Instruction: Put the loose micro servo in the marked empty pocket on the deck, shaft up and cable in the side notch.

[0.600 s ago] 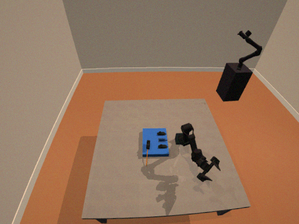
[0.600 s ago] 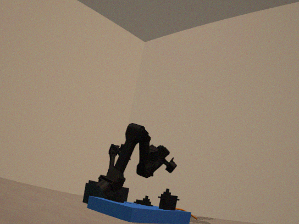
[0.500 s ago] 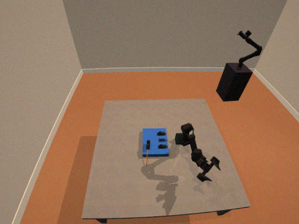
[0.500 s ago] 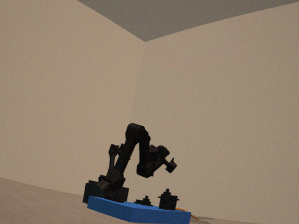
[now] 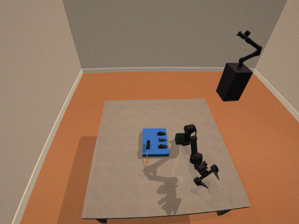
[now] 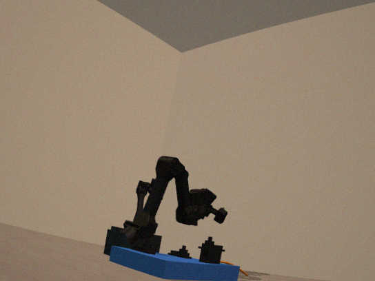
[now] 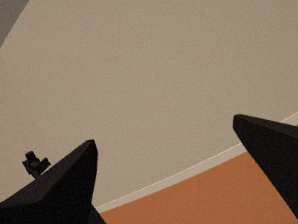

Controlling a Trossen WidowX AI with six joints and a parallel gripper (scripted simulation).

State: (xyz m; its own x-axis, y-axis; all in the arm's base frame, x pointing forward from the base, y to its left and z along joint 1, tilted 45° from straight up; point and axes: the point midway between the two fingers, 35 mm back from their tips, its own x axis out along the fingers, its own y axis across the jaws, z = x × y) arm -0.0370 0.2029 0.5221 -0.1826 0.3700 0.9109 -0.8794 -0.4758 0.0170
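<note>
Right now my gripper tip is 560 mm to the left of the blue deck, 330 mm short of it and 270 mm above it.
</note>
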